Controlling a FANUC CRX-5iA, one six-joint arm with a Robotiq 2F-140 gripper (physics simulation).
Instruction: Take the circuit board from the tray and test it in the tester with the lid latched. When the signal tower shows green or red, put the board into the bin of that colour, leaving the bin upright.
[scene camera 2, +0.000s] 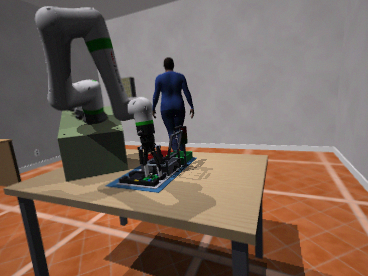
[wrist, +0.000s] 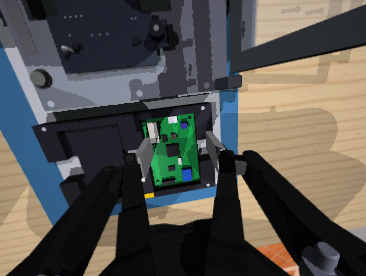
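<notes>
The green circuit board (scene camera 2: 150, 178) (wrist: 172, 150) lies in the right pocket of the black tray (scene camera 2: 131, 180) (wrist: 48, 140); the left pocket is empty. My gripper (scene camera 2: 153, 171) (wrist: 179, 143) is open, pointing down, with its fingertips on either side of the board. The left pad is close to the board's edge in the wrist view, and a small gap shows at the right pad. The grey tester (scene camera 2: 172, 164) (wrist: 115, 87) stands beyond the tray, its lid (scene camera 2: 177, 134) (wrist: 300, 44) raised. The red bin (scene camera 2: 160, 152) and green bin (scene camera 2: 185, 155) are behind, partly hidden. I cannot make out a signal tower light.
The tray and tester stand on a blue mat (scene camera 2: 150, 189) (wrist: 229, 125) on the wooden table (scene camera 2: 235, 200) (wrist: 290, 175). The raised lid frame reaches over the right side in the wrist view. A green pedestal (scene camera 2: 95, 152) carries the arm. A person (scene camera 2: 170, 92) stands behind the table.
</notes>
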